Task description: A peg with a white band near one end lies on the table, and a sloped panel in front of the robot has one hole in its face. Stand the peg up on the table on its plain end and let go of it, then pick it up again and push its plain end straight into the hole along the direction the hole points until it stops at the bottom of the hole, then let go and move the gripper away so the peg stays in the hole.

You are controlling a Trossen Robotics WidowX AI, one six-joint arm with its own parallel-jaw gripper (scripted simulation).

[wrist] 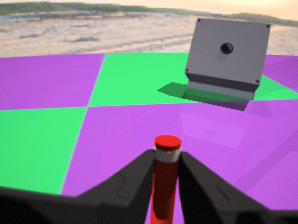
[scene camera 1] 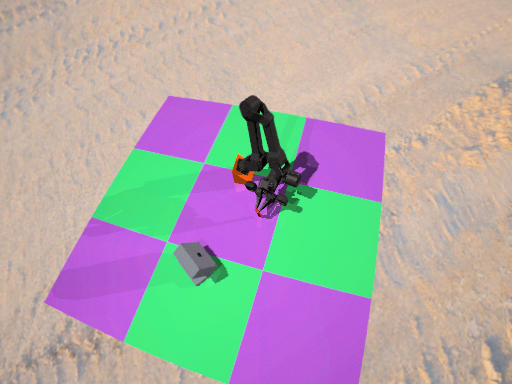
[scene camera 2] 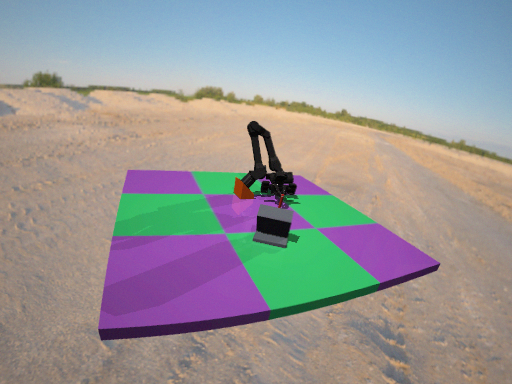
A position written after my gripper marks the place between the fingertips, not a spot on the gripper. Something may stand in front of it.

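My gripper [scene camera 1: 257, 211] is carrying a red peg, and you'd find the gripper [wrist: 166, 158] there too. I can also see a grey sloped panel [scene camera 1: 186, 254]; that's the same grey sloped panel [wrist: 240, 69] in the wrist view, and scene camera 2 shows the grey sloped panel [scene camera 2: 277, 221] as well.
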